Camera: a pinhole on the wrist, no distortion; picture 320 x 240 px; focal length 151.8 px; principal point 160.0 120.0 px. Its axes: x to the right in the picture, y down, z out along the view. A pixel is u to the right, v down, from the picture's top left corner.
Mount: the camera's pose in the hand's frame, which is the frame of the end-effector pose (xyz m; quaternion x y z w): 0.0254 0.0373 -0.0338 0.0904 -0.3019 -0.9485 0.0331
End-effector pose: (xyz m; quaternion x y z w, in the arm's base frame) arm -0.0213 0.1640 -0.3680 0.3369 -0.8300 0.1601 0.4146
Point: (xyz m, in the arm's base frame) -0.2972 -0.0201 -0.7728
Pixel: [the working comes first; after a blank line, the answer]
In the camera's frame: 0.0645 0.2983 0.4696

181 216
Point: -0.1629 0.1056 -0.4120
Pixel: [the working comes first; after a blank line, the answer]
In the camera's frame: -0.0533 0.0865 0.1451

104 210
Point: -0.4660 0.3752 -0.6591
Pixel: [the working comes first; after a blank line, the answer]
In the camera's frame: 0.0509 -0.1388 0.5501

174 82
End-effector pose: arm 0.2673 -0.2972 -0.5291 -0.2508 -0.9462 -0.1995 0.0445
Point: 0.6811 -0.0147 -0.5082
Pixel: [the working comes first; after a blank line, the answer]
In the camera's frame: 0.1808 -0.2493 0.3816

232 21
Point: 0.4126 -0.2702 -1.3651
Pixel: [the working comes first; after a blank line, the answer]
In the camera's frame: 0.1933 0.6648 0.5710

outside the picture
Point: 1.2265 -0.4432 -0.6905
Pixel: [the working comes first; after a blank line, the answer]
In the camera's frame: 0.8871 -0.1411 0.4424

outside the picture
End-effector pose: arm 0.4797 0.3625 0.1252 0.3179 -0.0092 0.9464 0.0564
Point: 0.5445 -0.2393 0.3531
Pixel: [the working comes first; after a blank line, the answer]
In the camera's frame: -0.1088 -0.2888 0.5456

130 40
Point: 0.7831 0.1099 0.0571
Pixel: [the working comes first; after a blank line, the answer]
In the camera's frame: 0.2785 -0.0467 0.3050

299 97
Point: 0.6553 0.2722 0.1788
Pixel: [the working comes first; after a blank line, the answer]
In the camera's frame: 0.1063 0.0795 0.1958

242 182
